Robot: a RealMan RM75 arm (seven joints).
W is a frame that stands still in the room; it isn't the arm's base.
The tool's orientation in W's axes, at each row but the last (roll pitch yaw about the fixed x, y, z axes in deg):
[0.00, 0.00, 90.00]
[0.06, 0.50, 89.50]
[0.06, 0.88, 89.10]
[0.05, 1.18, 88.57]
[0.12, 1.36, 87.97]
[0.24, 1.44, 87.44]
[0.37, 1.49, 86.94]
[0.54, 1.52, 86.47]
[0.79, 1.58, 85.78]
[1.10, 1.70, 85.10]
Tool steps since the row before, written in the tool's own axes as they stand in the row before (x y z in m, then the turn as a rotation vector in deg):
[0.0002, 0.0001, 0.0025, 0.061, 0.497, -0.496]
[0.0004, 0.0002, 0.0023, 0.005, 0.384, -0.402]
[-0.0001, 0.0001, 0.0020, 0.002, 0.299, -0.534]
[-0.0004, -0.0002, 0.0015, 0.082, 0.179, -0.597]
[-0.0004, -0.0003, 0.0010, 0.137, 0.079, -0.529]
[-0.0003, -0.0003, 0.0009, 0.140, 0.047, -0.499]
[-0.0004, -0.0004, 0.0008, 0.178, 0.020, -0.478]
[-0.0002, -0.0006, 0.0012, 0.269, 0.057, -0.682]
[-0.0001, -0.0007, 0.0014, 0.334, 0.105, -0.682]
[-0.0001, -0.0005, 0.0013, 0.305, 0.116, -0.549]
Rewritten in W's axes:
[-0.0001, 0.0002, 0.0025, -0.497, 0.061, -0.496]
[-0.0002, 0.0004, 0.0023, -0.384, 0.005, -0.402]
[-0.0001, -0.0001, 0.0020, -0.300, -0.001, -0.534]
[0.0002, -0.0004, 0.0015, -0.178, 0.074, -0.598]
[0.0003, -0.0004, 0.0010, -0.076, 0.127, -0.532]
[0.0003, -0.0003, 0.0009, -0.043, 0.129, -0.502]
[0.0004, -0.0004, 0.0008, -0.014, 0.167, -0.482]
[0.0006, -0.0002, 0.0012, -0.048, 0.254, -0.688]
[0.0007, -0.0001, 0.0014, -0.091, 0.323, -0.689]
[0.0005, -0.0001, 0.0013, -0.101, 0.298, -0.555]

